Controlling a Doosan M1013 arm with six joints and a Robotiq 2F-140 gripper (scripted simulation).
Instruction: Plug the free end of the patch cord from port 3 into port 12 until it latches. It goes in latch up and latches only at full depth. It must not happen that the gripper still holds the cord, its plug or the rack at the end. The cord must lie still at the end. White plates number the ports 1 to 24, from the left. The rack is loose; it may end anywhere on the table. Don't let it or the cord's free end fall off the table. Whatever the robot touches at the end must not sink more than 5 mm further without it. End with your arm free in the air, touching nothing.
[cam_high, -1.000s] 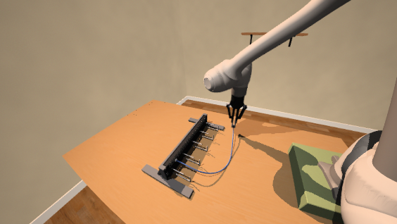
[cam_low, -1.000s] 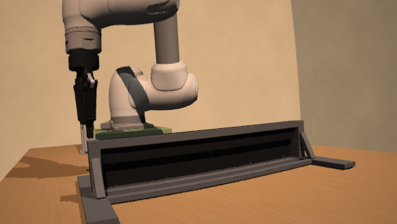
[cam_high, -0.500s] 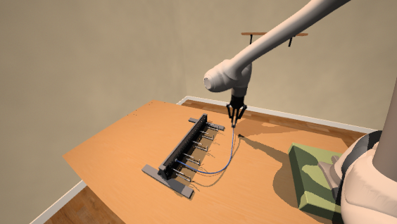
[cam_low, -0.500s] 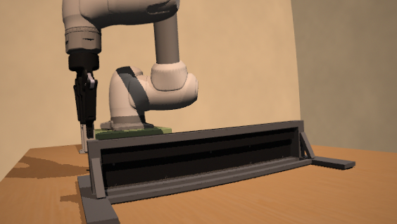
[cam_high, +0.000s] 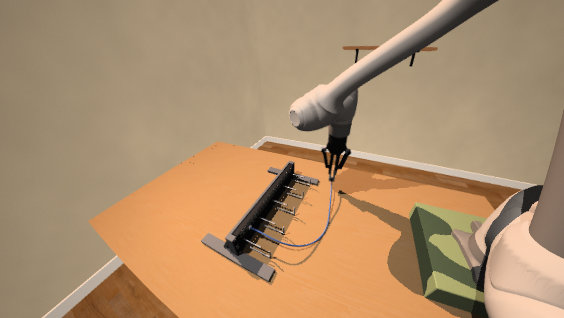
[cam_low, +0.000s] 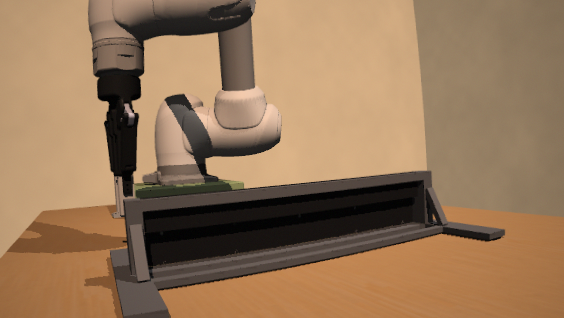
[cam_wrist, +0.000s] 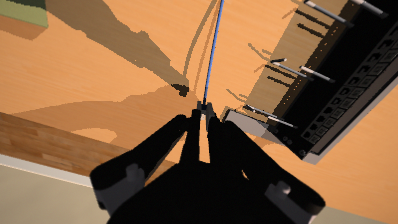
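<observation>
My hand is 3 cm above the plug and 1 cm to the left of it.
</observation>
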